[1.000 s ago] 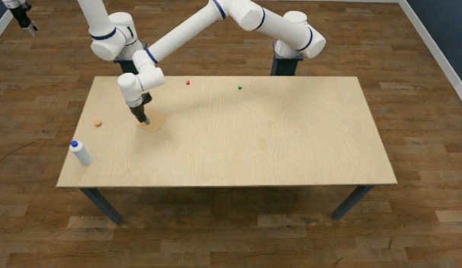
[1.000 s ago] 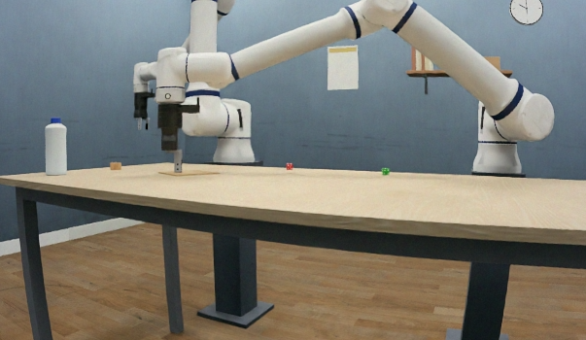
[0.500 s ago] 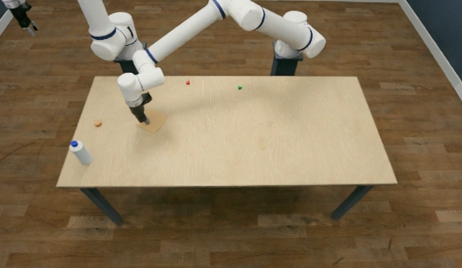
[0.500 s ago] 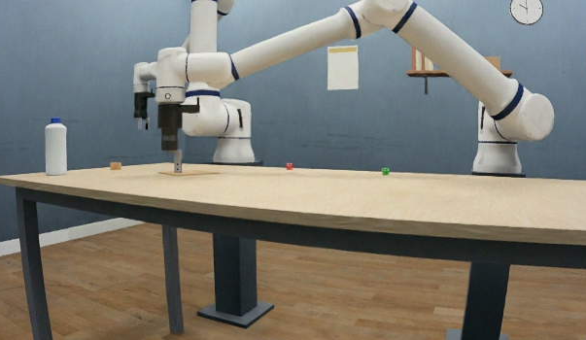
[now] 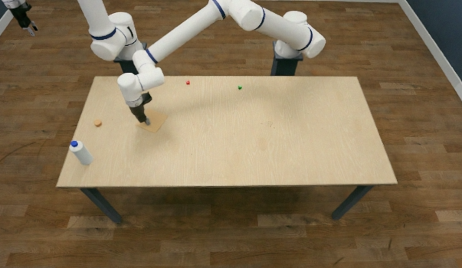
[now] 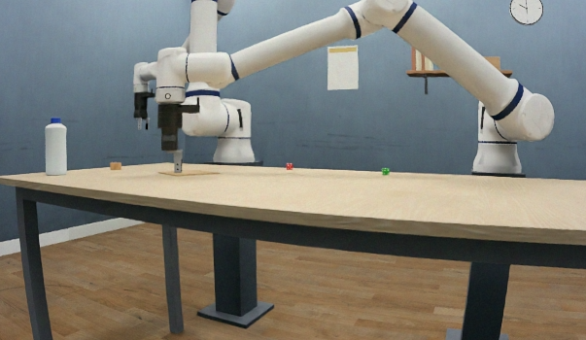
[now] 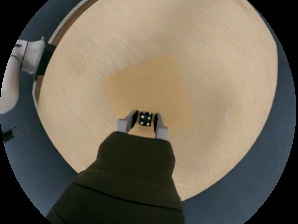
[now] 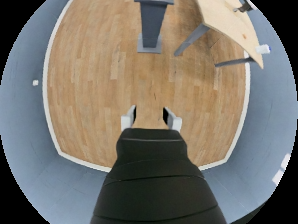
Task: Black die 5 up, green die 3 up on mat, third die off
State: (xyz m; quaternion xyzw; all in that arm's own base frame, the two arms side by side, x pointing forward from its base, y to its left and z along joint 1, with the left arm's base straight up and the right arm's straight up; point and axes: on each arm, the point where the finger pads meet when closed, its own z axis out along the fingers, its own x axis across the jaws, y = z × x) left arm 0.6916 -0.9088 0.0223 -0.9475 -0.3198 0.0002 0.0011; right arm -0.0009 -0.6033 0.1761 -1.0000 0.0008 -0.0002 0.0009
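Right now the black die is 10 mm below my left hand. Round my left hand: small wooden piece (280 mm to the right, 10 mm below); then white bottle (290 mm to the right, 240 mm ahead, 60 mm above); then tan mat (20 mm to the left, 20 mm below, 20 mm behind).
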